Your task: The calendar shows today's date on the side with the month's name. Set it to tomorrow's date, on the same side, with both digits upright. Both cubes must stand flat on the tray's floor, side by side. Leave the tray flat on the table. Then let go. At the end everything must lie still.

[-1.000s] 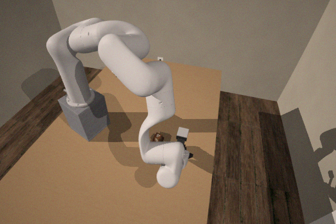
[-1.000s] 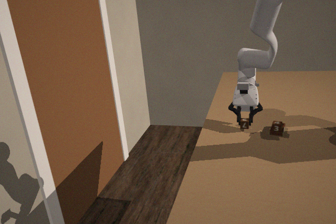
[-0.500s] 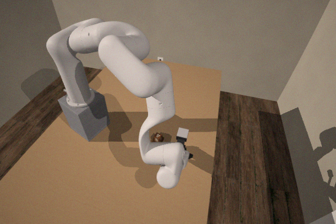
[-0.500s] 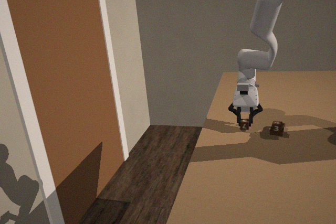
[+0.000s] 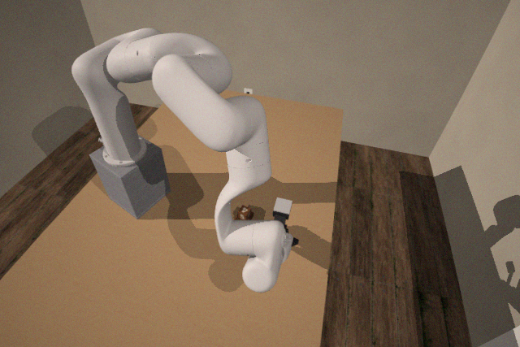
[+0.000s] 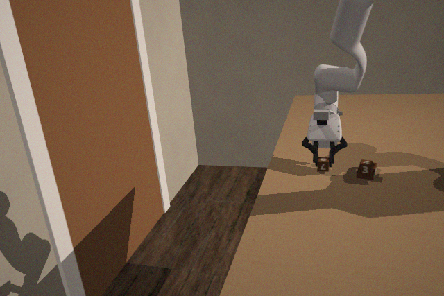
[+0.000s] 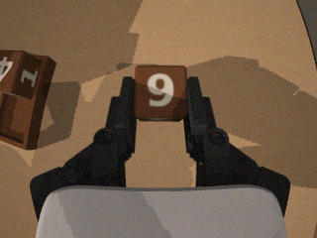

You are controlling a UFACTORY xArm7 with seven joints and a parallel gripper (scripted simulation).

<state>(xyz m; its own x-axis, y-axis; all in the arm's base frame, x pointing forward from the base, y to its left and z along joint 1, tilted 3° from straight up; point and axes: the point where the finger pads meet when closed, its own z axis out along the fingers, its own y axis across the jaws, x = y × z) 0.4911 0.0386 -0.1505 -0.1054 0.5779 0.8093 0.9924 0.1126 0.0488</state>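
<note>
The digit cube is 1 cm to the left of my hand and 1 cm below it. The rest, counted from my hand: brown calendar tray: 12 cm behind, 2 cm below.
</note>
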